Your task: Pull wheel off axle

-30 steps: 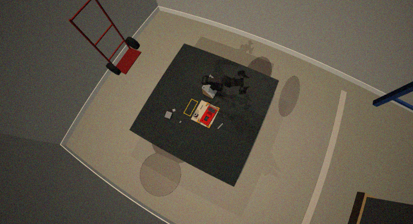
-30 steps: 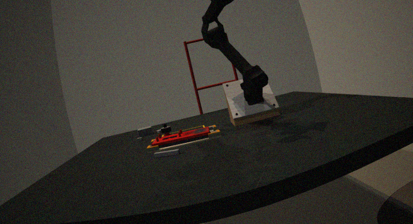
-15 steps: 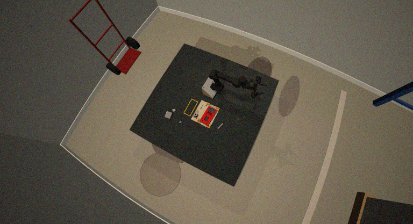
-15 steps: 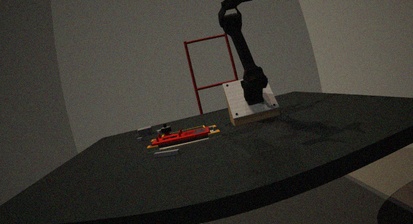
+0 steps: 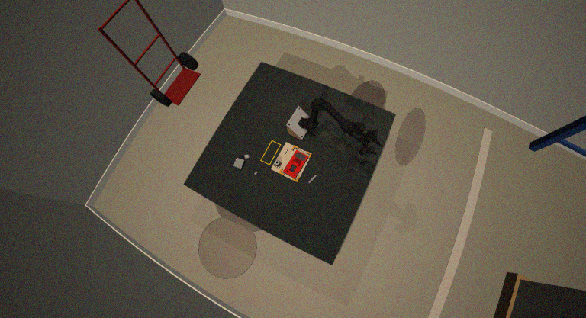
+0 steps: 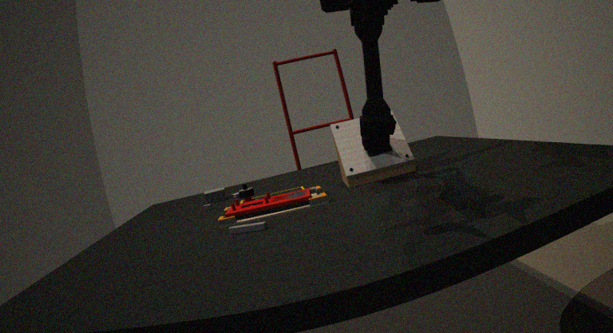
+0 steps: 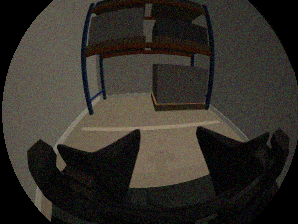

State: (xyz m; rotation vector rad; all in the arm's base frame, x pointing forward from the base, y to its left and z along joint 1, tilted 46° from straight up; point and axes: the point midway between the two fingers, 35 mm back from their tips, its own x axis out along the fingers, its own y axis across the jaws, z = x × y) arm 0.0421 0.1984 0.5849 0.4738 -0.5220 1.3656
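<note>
The dark wheel is 620 mm to the right of my gripper tip, 310 mm below it and 310 mm ahead of it.
</note>
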